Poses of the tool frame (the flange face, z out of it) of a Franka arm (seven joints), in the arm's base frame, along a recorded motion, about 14 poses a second.
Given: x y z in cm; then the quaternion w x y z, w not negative.
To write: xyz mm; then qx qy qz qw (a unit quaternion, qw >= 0). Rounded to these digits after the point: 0 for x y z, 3 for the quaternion.
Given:
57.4, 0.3, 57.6, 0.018, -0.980, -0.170, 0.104
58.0, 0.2, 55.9, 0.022, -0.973, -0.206, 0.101
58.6, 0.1, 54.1, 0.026, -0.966, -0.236, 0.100
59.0, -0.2, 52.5, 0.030, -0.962, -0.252, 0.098
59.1, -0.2, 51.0, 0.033, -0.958, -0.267, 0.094
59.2, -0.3, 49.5, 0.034, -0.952, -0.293, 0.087
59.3, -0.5, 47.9, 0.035, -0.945, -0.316, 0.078
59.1, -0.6, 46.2, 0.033, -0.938, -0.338, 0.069
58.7, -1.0, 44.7, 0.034, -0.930, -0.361, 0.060
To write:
574, 3, 576, -0.980, -0.170, 0.104, 0.018
580, 2, 559, -0.973, -0.206, 0.101, 0.022
586, 1, 541, -0.966, -0.236, 0.100, 0.026
590, -2, 525, -0.962, -0.252, 0.098, 0.030
591, -2, 510, -0.958, -0.267, 0.094, 0.033
592, -3, 495, -0.952, -0.293, 0.087, 0.034
593, -5, 479, -0.945, -0.316, 0.078, 0.035
591, -6, 462, -0.938, -0.338, 0.069, 0.033
587, -10, 447, -0.930, -0.361, 0.060, 0.034

